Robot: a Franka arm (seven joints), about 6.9 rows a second.
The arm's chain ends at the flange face. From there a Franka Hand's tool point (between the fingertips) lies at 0.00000 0.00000 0.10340 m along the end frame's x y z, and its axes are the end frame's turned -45 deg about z.
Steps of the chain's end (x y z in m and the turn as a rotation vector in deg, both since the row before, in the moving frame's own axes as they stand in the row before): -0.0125 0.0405 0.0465 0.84 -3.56 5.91; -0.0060 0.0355 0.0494 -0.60 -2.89 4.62; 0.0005 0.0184 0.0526 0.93 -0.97 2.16
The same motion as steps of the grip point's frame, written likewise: -0.0406 0.0140 0.0463 3.11 -1.92 5.91; -0.0337 0.0178 0.0493 1.62 -2.47 4.62; -0.0127 0.0109 0.0526 1.34 -0.03 2.16
